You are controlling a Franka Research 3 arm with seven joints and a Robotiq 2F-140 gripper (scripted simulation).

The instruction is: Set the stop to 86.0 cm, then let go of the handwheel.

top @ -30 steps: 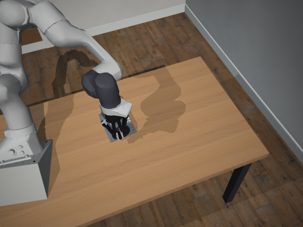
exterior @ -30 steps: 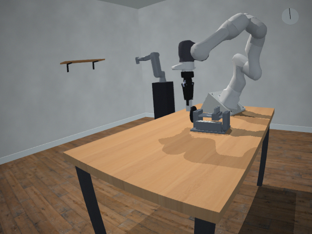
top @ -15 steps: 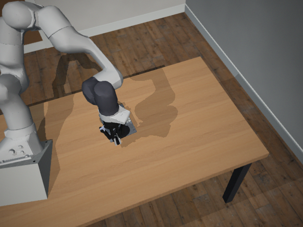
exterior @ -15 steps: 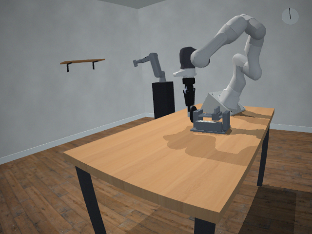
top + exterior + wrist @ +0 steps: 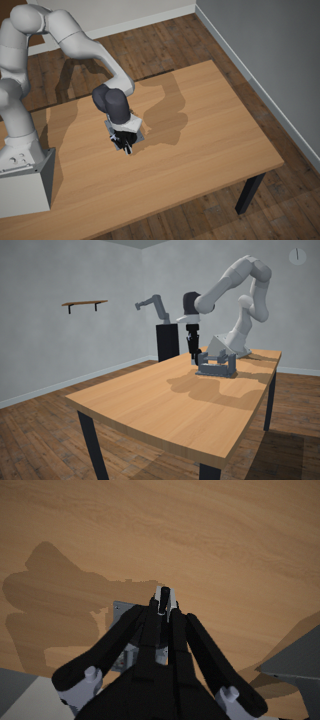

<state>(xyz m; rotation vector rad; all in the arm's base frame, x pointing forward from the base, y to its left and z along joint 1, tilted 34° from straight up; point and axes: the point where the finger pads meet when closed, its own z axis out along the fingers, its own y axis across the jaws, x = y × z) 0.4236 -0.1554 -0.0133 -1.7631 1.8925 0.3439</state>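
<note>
The black handwheel lies 2 cm to the left of my hand and 1 cm below it. Also, from my hand: sliding stop block (3 cm ahead, 18 cm to the left, 3 cm above).
</note>
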